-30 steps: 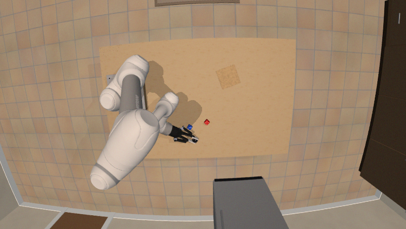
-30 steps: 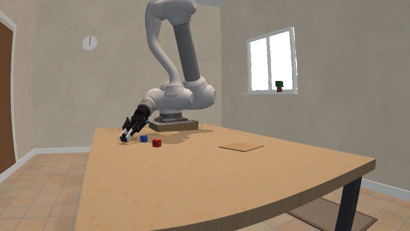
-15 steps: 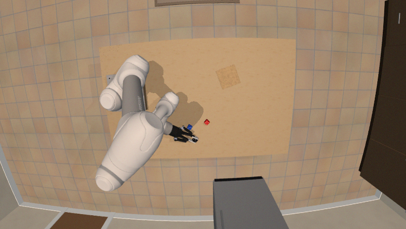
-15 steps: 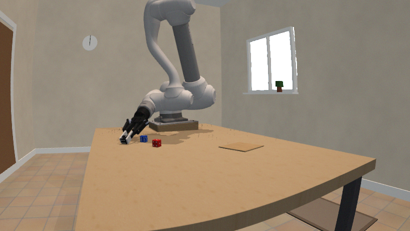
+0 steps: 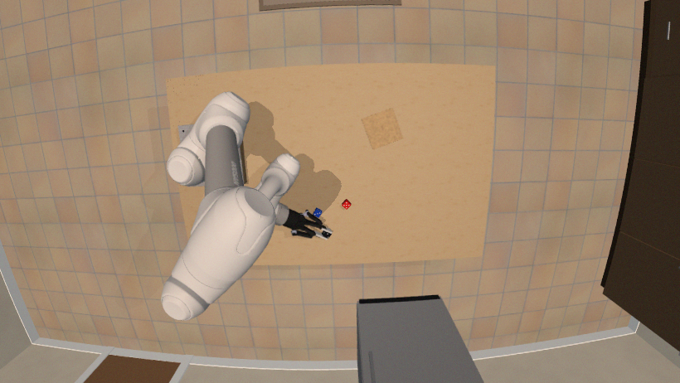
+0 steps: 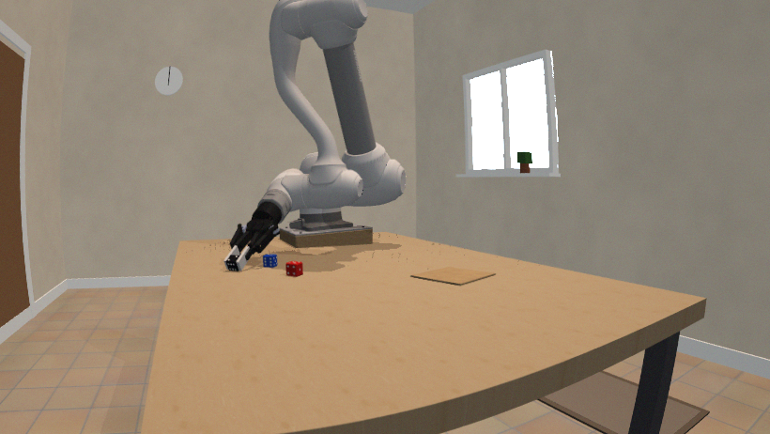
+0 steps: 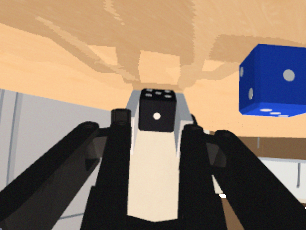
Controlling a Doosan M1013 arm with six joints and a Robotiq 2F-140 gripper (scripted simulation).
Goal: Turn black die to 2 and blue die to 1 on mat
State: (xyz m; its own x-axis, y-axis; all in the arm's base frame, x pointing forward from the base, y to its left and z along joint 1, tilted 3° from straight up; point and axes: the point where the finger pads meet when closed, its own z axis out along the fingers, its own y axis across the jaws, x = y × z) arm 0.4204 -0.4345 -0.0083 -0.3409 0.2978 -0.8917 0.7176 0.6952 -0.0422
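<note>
The black die is 10 mm ahead of my hand, 10 mm to the right of it and 10 mm below it. Also, from my hand: red die (120 mm ahead, 110 mm to the left, 10 mm below); then blue die (10 mm behind, 90 mm to the left, 10 mm below); then cork mat (330 mm ahead, 410 mm to the left, 30 mm below).
</note>
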